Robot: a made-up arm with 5 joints.
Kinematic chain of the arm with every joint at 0, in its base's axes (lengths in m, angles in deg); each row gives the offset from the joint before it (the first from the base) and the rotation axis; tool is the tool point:
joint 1: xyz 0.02 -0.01 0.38 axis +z
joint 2: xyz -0.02 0 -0.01 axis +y
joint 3: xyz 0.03 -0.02 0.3 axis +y
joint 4: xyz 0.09 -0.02 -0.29 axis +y
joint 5: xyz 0.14 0 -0.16 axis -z
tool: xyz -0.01 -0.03 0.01
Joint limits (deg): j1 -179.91..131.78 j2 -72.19..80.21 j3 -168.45..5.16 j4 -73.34..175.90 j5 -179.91..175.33
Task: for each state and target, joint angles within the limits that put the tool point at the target. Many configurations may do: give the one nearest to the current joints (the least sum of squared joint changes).
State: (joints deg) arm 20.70 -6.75 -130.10 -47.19 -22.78
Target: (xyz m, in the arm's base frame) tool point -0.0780 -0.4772 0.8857
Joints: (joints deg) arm 69.54 -35.02 -146.96 -53.82 -23.81
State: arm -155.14 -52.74 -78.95 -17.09 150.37
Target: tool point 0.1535 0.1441 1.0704
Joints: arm -133.37 -48.44 -96.89 -13.01 152.37
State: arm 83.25 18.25 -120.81 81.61 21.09
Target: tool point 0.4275 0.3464 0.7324
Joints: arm 48.08 18.87 -124.44 77.73 19.16
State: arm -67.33 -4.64 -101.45 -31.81 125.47
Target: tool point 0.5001 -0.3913 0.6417
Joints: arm -37.12 28.64 -87.59 -21.60 125.92
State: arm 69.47 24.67 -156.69 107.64 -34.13
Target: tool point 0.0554 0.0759 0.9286
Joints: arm 116.14 -15.69 -161.69 141.27 -38.92
